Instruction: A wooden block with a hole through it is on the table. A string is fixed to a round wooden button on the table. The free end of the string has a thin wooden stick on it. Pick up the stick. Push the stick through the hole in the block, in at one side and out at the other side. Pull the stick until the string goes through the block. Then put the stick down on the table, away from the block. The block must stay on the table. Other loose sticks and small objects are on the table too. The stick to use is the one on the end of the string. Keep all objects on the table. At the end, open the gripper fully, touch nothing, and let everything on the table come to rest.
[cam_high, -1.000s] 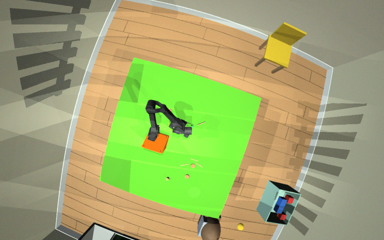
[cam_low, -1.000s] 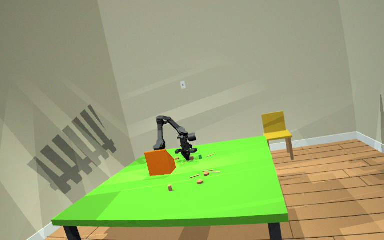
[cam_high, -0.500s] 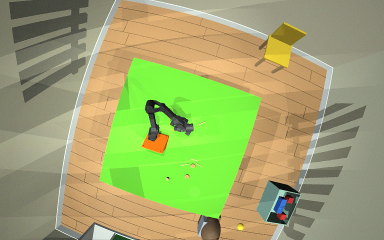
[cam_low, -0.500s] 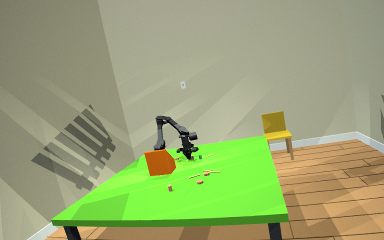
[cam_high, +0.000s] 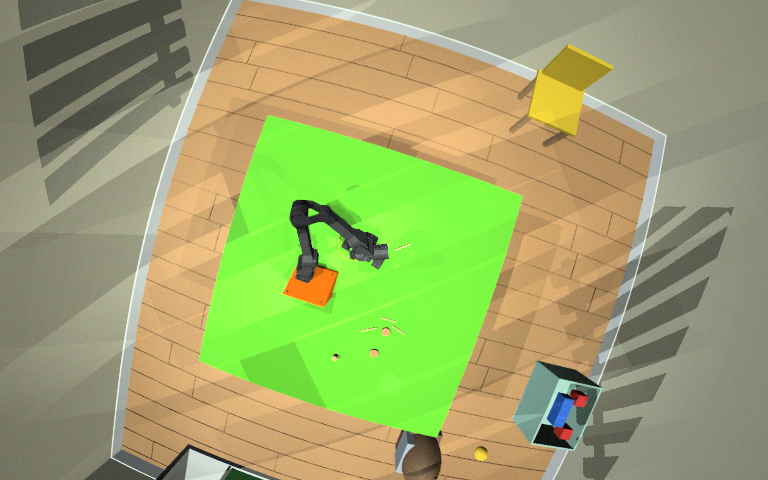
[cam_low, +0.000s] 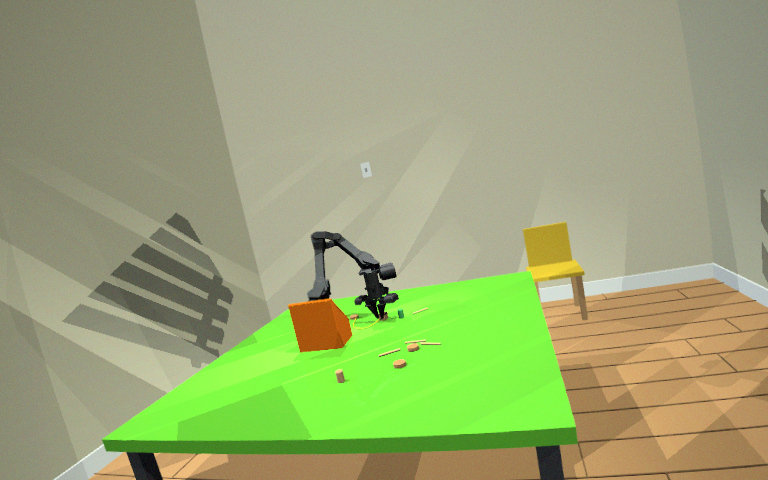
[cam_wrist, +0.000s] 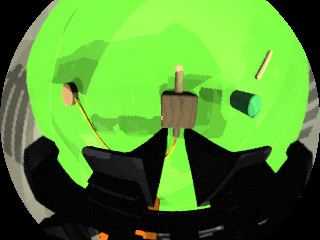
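The wooden block lies 30 mm to the left of my gripper tip and 10 mm ahead of it. Also, from my gripper tip: round button 150 mm behind, 90 mm to the left, 10 mm below; then green cylinder 90 mm ahead, 20 mm to the left.
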